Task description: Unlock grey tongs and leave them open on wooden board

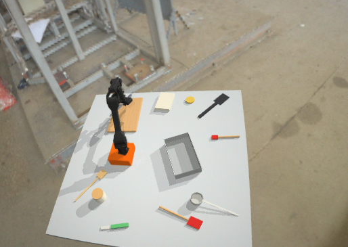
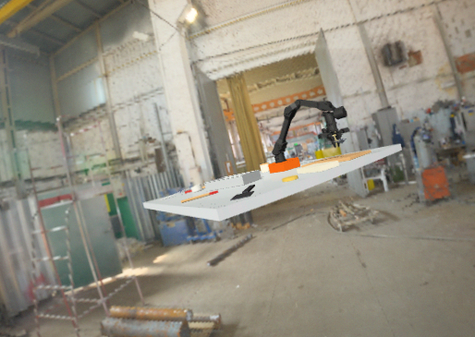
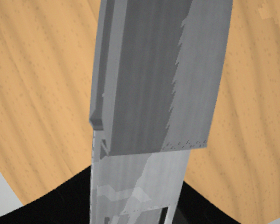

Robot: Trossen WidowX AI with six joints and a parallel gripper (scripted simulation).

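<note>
Right now the yellow lock piece is 4 cm above my gripper tip, 3 cm to the left of it and 1 cm ahead of it. Also, from my gripper tip: wooden board: 7 cm below, 3 cm to the right; cream block: 29 cm ahead, 15 cm to the left, 6 cm below; grey roasting tin: 57 cm ahead, 32 cm to the right, 5 cm below.
</note>
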